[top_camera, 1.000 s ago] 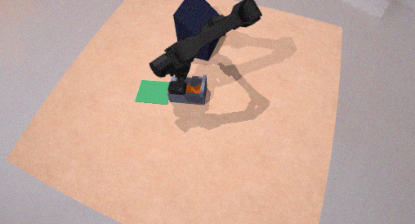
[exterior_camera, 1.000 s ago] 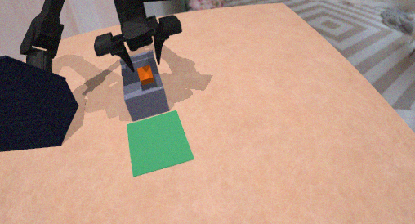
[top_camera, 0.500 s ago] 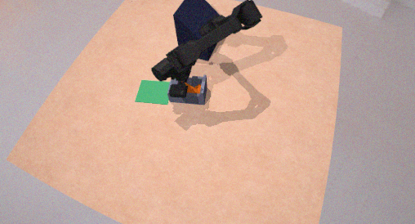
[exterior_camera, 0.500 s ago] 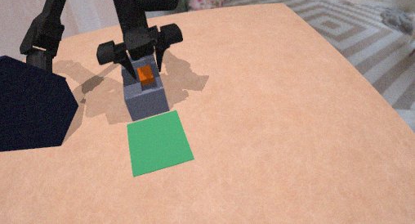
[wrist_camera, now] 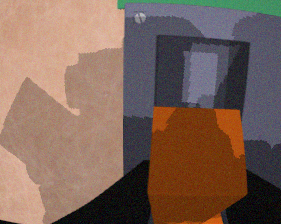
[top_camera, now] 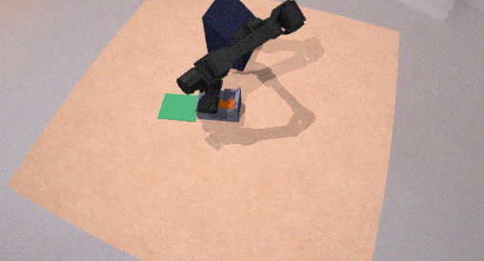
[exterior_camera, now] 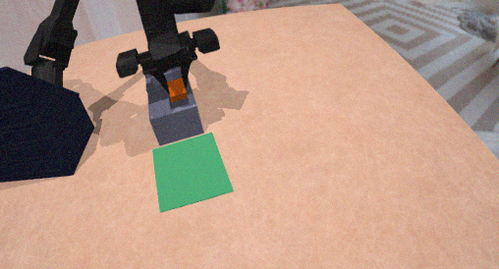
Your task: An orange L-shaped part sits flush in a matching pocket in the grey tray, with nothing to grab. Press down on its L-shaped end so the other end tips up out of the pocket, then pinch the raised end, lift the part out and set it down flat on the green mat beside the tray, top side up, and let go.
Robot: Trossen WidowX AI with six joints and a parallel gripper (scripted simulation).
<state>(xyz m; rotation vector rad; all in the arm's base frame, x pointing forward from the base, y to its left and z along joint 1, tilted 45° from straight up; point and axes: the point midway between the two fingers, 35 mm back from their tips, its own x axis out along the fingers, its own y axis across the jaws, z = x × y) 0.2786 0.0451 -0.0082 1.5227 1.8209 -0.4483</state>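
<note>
Right now the green mat is 3 cm ahead of my gripper tip, 14 cm to the right of it and 8 cm below it. Also, from my gripper tip: orange L-shaped part 3 cm behind, 3 cm to the left, 3 cm below.
</note>
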